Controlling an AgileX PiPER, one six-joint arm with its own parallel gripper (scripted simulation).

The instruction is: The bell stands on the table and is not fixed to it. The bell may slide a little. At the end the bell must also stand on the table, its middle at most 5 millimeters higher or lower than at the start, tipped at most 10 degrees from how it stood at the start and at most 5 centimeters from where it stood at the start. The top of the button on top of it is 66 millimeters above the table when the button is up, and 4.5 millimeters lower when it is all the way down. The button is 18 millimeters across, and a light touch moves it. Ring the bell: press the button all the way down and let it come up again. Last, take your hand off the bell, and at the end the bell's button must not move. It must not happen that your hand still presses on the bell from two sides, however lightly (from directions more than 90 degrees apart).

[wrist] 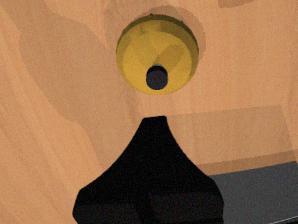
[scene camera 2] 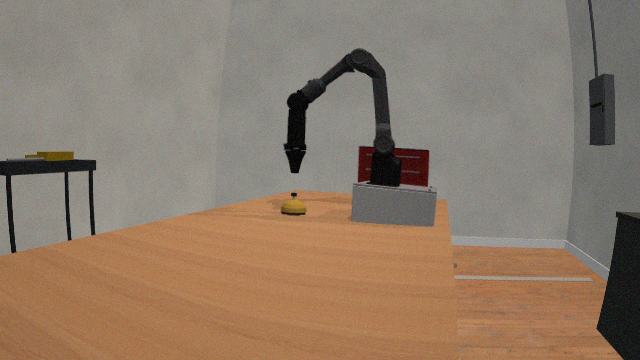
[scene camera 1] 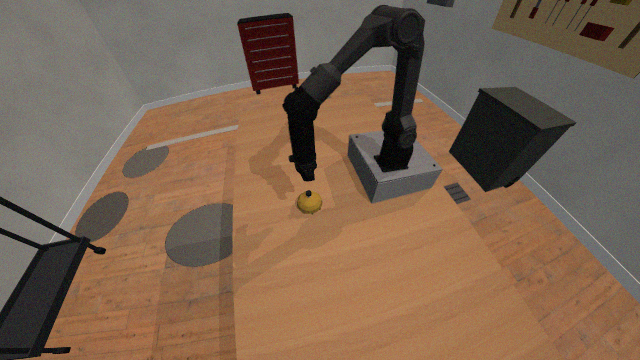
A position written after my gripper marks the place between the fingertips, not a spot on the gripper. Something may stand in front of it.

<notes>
I see my gripper [wrist: 156, 130] and a yellow bell [wrist: 162, 40].
</notes>
